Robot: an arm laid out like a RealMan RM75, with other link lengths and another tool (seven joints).
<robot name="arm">
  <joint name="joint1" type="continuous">
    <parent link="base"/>
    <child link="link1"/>
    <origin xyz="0 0 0.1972" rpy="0 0 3.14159"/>
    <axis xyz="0 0 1"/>
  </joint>
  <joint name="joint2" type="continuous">
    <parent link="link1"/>
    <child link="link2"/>
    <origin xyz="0 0 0" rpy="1.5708 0 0"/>
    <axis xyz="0 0 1"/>
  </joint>
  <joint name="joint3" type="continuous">
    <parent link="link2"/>
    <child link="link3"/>
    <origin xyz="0 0.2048 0" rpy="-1.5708 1.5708 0"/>
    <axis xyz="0 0 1"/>
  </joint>
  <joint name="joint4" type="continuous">
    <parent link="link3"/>
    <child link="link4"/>
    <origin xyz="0 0 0" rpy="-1.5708 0 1.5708"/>
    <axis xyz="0 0 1"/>
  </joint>
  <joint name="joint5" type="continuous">
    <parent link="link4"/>
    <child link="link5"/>
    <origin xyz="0 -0.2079 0" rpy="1.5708 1.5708 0"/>
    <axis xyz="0 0 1"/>
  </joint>
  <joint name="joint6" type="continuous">
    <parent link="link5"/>
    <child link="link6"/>
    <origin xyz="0 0 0" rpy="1.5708 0 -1.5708"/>
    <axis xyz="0 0 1"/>
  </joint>
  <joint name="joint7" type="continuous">
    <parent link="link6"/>
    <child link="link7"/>
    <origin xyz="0 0.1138 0" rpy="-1.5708 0 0"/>
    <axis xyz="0 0 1"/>
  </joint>
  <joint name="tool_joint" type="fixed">
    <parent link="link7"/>
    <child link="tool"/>
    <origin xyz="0.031 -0.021 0.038" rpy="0.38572 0 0.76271"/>
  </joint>
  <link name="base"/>
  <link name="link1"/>
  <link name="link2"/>
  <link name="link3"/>
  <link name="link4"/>
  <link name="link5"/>
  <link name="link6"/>
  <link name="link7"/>
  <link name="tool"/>
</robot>
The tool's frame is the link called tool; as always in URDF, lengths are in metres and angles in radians. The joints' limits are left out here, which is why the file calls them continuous.
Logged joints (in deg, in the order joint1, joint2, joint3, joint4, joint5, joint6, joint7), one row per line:
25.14, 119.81, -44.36, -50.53, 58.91, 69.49, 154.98
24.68, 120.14, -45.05, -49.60, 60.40, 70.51, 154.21
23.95, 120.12, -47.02, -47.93, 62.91, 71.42, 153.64
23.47, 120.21, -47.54, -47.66, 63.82, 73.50, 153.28
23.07, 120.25, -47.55, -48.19, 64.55, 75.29, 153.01
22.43, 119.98, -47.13, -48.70, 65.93, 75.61, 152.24
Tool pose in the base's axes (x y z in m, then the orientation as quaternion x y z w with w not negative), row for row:
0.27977, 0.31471, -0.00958, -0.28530, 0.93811, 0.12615, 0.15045
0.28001, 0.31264, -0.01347, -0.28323, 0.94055, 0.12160, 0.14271
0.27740, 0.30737, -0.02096, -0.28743, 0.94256, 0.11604, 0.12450
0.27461, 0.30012, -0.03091, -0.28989, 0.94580, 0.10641, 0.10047
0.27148, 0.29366, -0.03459, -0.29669, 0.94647, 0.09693, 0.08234
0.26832, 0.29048, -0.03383, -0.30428, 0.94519, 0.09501, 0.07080
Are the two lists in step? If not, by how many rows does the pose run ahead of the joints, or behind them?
The pose runs 1 row behind the joints: the pose in row i belongs to the joints in row i - 1.
